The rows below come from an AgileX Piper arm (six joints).
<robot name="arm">
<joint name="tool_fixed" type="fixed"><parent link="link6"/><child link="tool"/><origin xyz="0 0 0" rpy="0 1.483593 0"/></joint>
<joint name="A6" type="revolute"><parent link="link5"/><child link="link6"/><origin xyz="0.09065 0 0.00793" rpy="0 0 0"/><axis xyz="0.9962 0 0.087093"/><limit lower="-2.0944" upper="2.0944"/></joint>
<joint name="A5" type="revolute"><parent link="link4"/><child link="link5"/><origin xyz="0 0 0" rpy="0 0 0"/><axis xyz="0 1 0"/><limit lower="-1.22" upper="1.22"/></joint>
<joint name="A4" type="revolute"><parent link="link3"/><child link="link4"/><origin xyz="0.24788 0 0.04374" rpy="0 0 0"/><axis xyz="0.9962 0 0.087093"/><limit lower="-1.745" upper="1.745"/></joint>
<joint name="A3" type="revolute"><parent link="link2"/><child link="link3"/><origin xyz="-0.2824 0 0.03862" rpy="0 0 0"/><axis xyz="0 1 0"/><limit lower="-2.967" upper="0"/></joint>
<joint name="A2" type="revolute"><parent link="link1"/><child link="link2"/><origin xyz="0 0 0" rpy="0 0 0"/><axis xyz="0 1 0"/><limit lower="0" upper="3.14"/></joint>
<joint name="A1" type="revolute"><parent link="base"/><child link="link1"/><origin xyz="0 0 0.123" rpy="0 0 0"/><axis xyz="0 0 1"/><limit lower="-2.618" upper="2.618"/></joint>
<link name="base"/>
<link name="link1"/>
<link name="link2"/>
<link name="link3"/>
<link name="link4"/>
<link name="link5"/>
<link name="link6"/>
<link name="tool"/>
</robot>
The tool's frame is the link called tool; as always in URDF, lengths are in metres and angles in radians.
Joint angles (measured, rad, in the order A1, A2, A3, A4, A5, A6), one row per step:
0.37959, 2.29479, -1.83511, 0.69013, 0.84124, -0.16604
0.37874, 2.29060, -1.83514, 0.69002, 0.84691, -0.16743
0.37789, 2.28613, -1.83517, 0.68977, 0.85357, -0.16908
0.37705, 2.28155, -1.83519, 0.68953, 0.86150, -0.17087
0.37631, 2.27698, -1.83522, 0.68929, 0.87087, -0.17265
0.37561, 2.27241, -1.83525, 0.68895, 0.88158, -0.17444
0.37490, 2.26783, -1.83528, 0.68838, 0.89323, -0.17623
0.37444, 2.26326, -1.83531, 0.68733, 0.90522, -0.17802
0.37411, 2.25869, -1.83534, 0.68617, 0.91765, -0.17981
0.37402, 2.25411, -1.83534, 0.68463, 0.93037, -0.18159
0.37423, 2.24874, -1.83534, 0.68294, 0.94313, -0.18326
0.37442, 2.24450, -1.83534, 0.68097, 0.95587, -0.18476
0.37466, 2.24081, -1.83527, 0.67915, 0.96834, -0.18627
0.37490, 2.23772, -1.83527, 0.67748, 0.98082, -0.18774
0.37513, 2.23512, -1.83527, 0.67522, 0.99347, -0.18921
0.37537, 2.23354, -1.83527, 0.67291, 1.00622, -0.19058
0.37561, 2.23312, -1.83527, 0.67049, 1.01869, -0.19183
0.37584, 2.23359, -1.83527, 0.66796, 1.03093, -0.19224
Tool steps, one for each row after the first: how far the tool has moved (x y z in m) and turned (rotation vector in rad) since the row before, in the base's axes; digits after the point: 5 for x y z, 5 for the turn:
-0.00049, -0.00042, 0.00197, 0.00078, -0.00024, 0.00364
-0.00059, -0.00043, 0.00208, 0.00062, 0.00008, 0.00448
-0.00073, -0.00042, 0.00211, 0.00053, 0.00092, 0.00536
-0.00088, -0.00038, 0.00208, 0.00041, 0.00206, 0.00631
-0.00102, -0.00037, 0.00205, 0.00020, 0.00308, 0.00720
-0.00111, -0.00039, 0.00202, -0.00008, 0.00373, 0.00784
-0.00120, -0.00031, 0.00199, -0.00056, 0.00384, 0.00846
-0.00128, -0.00027, 0.00198, -0.00071, 0.00414, 0.00889
-0.00137, -0.00020, 0.00195, -0.00110, 0.00426, 0.00941
-0.00150, -0.00011, 0.00233, -0.00097, 0.00357, 0.00969
-0.00143, -0.00013, 0.00177, -0.00163, 0.00460, 0.00961
-0.00140, -0.00010, 0.00149, -0.00173, 0.00501, 0.00944
-0.00136, -0.00009, 0.00123, -0.00181, 0.00559, 0.00936
-0.00134, -0.00013, 0.00097, -0.00255, 0.00598, 0.00962
-0.00129, -0.00011, 0.00048, -0.00298, 0.00706, 0.00961
-0.00118, -0.00010, -0.00006, -0.00347, 0.00796, 0.00936
-0.00110, -0.00010, -0.00048, -0.00381, 0.00909, 0.00856

